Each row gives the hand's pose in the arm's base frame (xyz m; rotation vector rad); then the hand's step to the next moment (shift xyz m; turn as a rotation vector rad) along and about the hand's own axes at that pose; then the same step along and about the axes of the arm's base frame.
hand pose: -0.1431 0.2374 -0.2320 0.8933 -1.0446 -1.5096
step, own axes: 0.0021 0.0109 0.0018 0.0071 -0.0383 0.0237
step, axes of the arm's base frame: 0.0016 -0.0026 0.0108 -0.0360 -0.0004 -0.0280
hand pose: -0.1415 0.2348 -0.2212 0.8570 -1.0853 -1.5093
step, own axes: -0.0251 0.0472 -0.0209 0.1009 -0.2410 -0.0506
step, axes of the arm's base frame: 0.0400 0.0181 0.0370 -0.0537 -0.0971 -0.2419
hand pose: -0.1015 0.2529 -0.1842 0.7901 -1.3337 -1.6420
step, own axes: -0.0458 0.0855 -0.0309 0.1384 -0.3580 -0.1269
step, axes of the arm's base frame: 0.0660 0.0224 0.0742 -0.0297 -0.1563 -0.3716
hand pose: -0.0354 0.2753 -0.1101 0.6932 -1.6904 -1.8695
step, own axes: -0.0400 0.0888 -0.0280 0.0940 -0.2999 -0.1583
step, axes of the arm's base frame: 0.0519 -0.0007 0.0870 0.0265 -0.1539 -0.3154
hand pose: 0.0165 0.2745 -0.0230 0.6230 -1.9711 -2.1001
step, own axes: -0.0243 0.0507 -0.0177 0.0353 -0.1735 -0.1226
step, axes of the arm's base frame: 0.0221 -0.0106 0.0536 0.0456 -0.1091 -0.1800
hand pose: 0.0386 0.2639 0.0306 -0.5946 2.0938 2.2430
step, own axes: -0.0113 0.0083 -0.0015 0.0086 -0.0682 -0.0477
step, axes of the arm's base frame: 0.0087 0.0005 0.0111 0.0227 -0.0411 -0.0692
